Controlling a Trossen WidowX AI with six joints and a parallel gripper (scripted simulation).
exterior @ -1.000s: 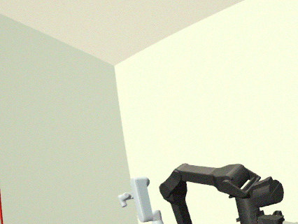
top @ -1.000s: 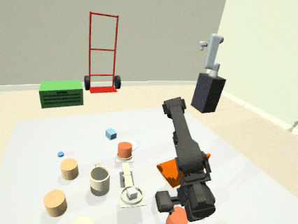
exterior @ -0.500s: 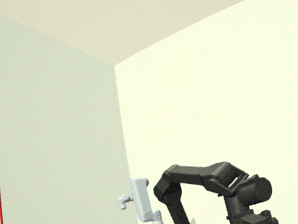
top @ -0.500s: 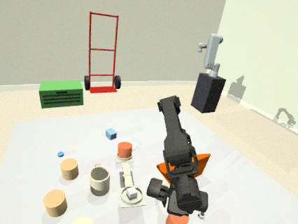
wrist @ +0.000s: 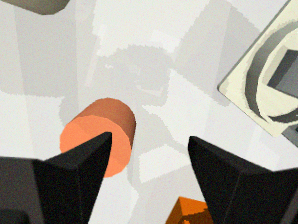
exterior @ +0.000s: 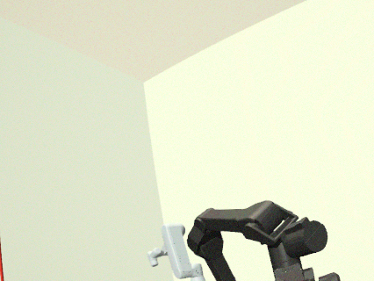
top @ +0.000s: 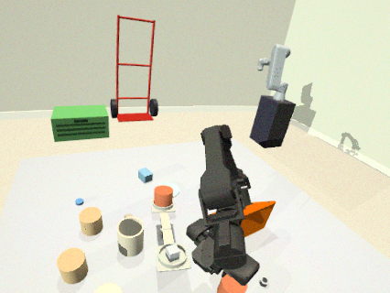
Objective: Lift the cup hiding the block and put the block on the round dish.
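Now: gripper tip 80 mm short of the white block, 90 mm to the left of it and 20 mm above it. Also, from my gripper tip: beige mug: 180 mm ahead, 210 mm to the right, 60 mm below; orange cup: 50 mm behind, 50 mm to the left, 70 mm below; hex nut: 170 mm behind, 50 mm to the left, 100 mm below.
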